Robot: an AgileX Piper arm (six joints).
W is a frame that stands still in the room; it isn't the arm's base.
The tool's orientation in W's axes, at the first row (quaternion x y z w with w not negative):
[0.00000, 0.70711, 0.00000, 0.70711]
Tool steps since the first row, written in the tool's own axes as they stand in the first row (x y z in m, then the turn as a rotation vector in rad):
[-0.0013, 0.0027, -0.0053, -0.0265, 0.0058, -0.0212]
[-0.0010, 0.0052, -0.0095, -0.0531, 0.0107, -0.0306]
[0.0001, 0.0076, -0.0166, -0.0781, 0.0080, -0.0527]
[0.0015, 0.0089, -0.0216, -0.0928, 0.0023, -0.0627]
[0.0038, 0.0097, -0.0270, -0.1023, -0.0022, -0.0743]
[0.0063, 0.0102, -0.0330, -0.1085, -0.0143, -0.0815]
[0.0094, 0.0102, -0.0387, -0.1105, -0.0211, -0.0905]
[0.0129, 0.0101, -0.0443, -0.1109, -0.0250, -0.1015]
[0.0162, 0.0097, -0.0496, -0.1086, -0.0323, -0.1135]
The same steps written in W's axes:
[-0.0053, 0.0027, 0.0013, -0.0212, 0.0058, 0.0265]
[-0.0095, 0.0052, 0.0010, -0.0306, 0.0107, 0.0531]
[-0.0166, 0.0076, -0.0001, -0.0527, 0.0080, 0.0781]
[-0.0216, 0.0089, -0.0015, -0.0627, 0.0023, 0.0928]
[-0.0270, 0.0097, -0.0038, -0.0743, -0.0022, 0.1023]
[-0.0330, 0.0102, -0.0063, -0.0815, -0.0143, 0.1085]
[-0.0387, 0.0102, -0.0094, -0.0905, -0.0211, 0.1105]
[-0.0443, 0.0101, -0.0129, -0.1015, -0.0250, 0.1109]
[-0.0496, 0.0097, -0.0162, -0.1135, -0.0323, 0.1086]

